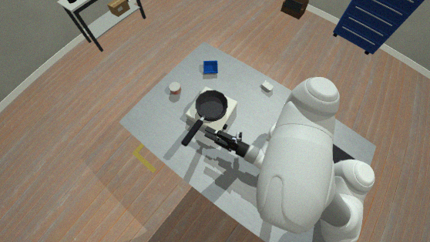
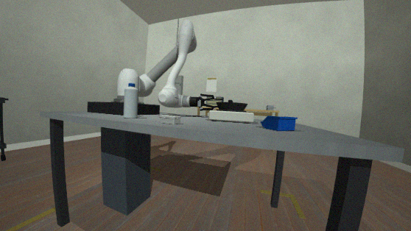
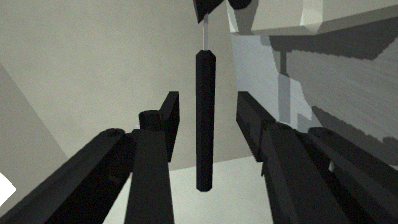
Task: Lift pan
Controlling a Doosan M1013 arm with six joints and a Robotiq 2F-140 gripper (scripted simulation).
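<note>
Right now the black pan is 11 cm ahead of my hand, 8 cm to the right of it and 2 cm below it. Also, from my hand: small white box 54 cm to the right, 10 cm below, 5 cm behind; hot plate 15 cm to the right, 10 cm ahead, 8 cm below; blue tray 41 cm to the right, 35 cm ahead, 9 cm below.
</note>
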